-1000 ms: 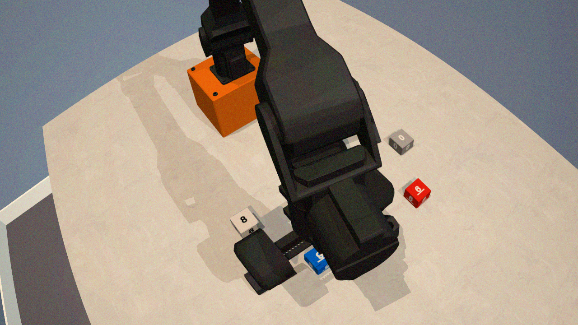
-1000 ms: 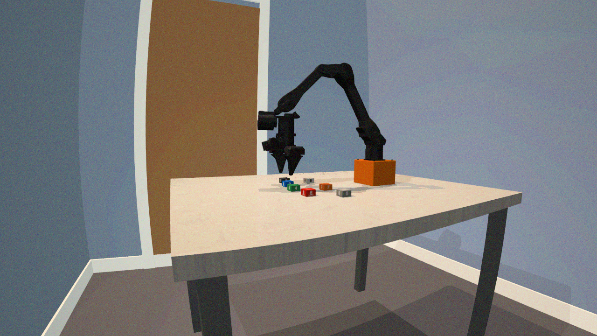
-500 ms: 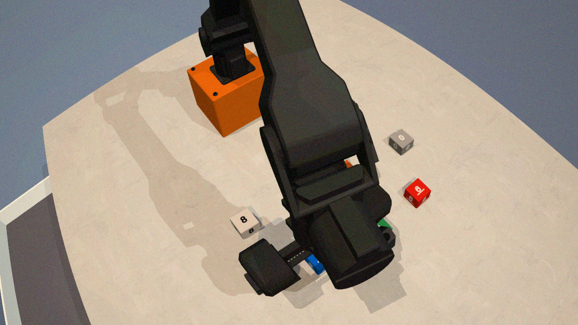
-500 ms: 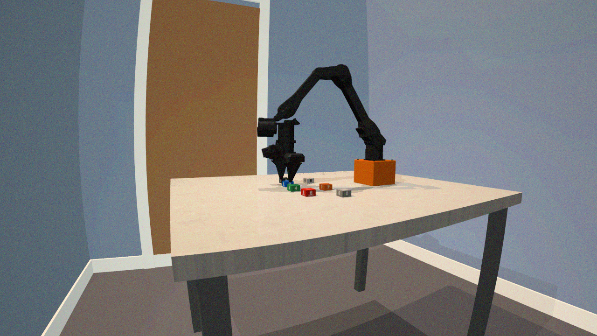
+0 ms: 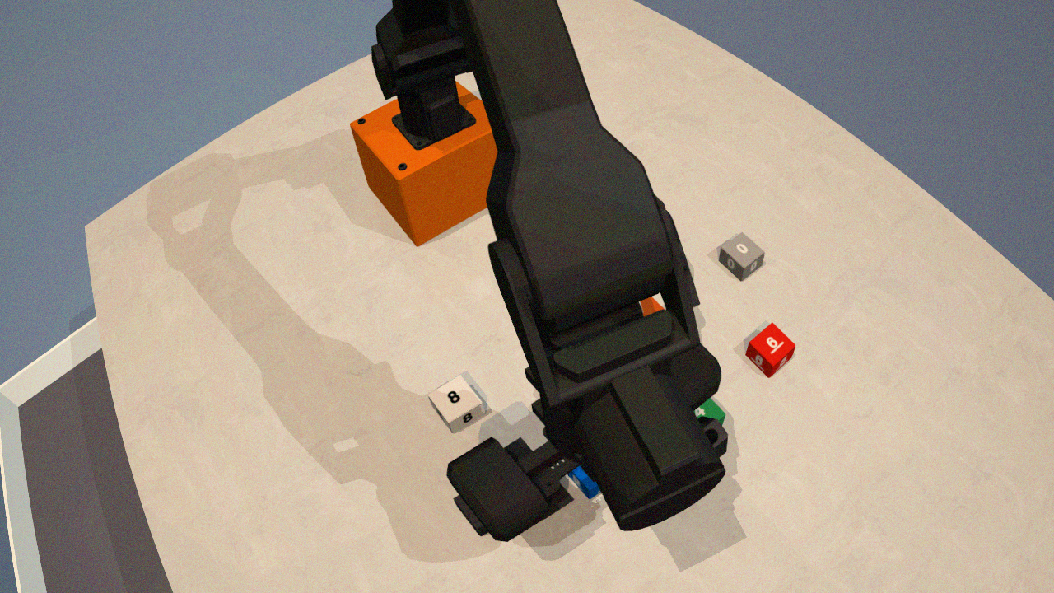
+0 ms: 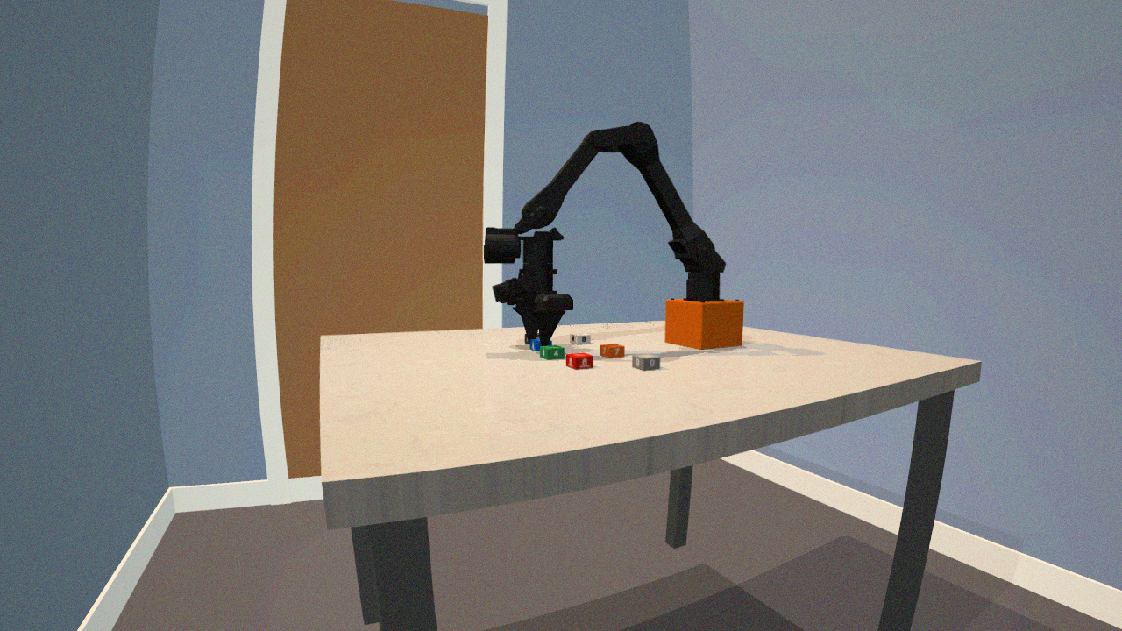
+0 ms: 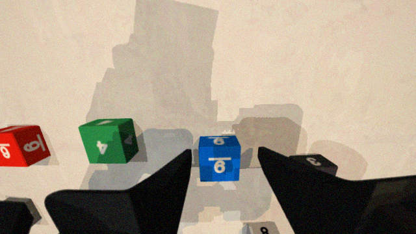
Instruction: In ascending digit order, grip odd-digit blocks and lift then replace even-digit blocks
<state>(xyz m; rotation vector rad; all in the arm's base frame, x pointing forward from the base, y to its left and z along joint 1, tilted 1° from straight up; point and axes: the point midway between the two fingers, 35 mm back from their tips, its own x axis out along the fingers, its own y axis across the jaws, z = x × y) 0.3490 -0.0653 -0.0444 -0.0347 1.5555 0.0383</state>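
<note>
My gripper tip is now 10 mm short of the green block and 100 mm to the right of it. The rest, counted from my gripper tip: blue 9 block (10 mm to the left); then black 3 block (20 mm behind, 80 mm to the right); then white block (120 mm behind, 50 mm to the right).
</note>
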